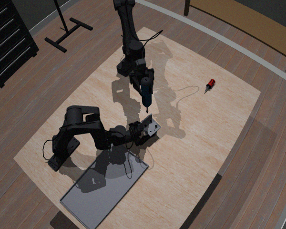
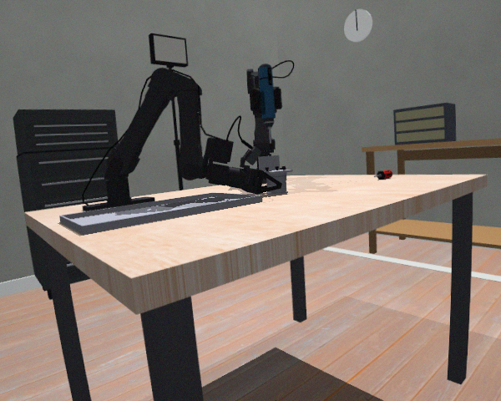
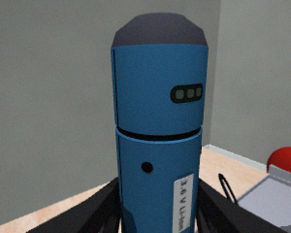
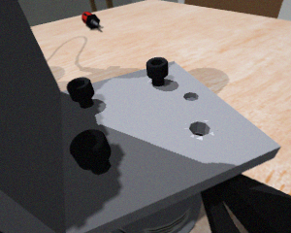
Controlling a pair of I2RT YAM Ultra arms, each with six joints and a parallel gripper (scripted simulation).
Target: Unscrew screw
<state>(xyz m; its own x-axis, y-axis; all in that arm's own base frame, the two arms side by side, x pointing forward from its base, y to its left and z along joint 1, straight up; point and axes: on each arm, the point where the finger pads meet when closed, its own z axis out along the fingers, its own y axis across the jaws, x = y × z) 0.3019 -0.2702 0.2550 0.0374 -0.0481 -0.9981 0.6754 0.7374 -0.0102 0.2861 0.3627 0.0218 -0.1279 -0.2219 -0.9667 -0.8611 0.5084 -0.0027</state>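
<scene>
The grey bracket lies 50 mm above my right hand. Also, from my right hand: shallow grey tray: 50 mm behind, 350 mm to the right, 20 mm below; then small red-handled screwdriver: 150 mm ahead, 410 mm to the left, 10 mm below.
</scene>
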